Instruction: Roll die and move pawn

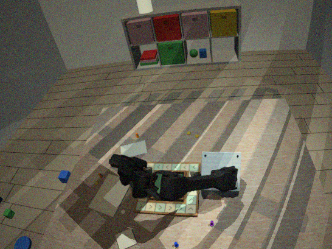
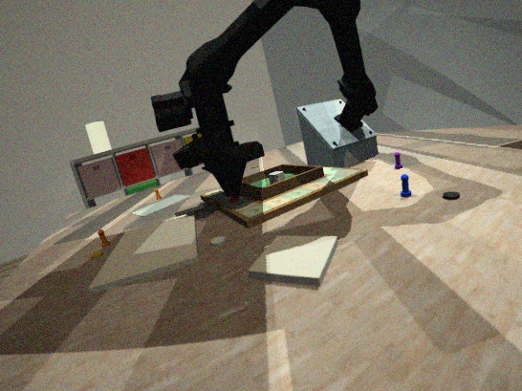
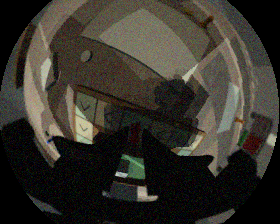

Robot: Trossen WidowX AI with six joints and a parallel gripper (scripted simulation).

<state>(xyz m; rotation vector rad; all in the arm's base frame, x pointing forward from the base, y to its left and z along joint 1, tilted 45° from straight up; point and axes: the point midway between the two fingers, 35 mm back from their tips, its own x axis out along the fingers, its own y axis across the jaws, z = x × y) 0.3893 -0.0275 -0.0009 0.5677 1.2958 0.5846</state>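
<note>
My gripper tip is 110 mm past the grey-white die and 10 mm to the right of it. Also, from my gripper tip: blue pawn 150 mm behind, 270 mm to the left, 10 mm below; red pawn 10 mm above; white disc 100 mm ahead, 110 mm to the left, 20 mm below.
</note>
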